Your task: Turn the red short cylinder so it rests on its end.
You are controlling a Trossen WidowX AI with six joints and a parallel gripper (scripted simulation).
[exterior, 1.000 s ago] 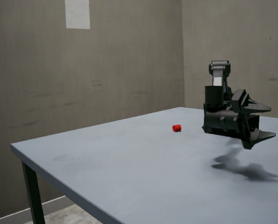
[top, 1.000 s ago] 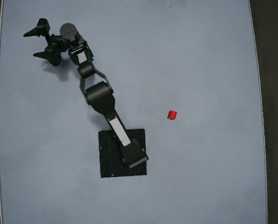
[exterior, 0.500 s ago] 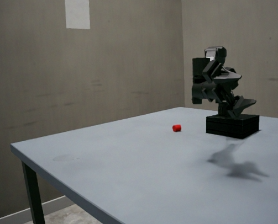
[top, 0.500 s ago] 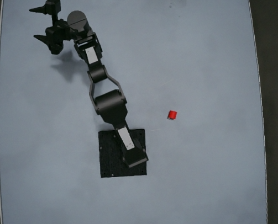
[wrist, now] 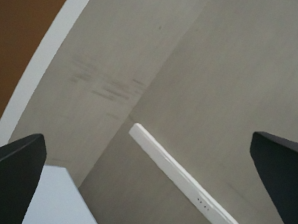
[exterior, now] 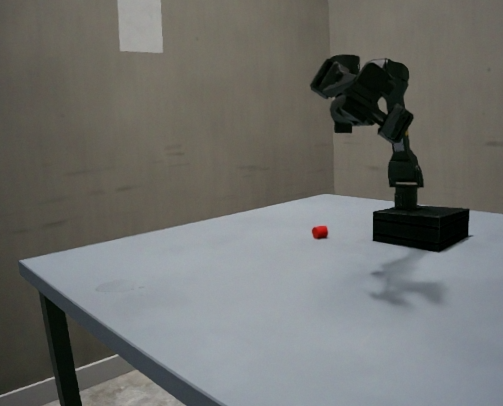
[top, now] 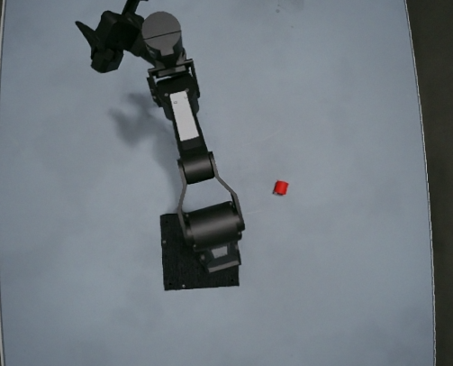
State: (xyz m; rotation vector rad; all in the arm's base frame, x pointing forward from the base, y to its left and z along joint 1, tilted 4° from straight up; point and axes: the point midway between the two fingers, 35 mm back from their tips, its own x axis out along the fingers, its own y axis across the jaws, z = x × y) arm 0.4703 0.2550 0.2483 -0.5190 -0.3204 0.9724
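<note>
The red short cylinder lies 410 mm to the right of my hand, 350 mm below it and 280 mm behind it.
</note>
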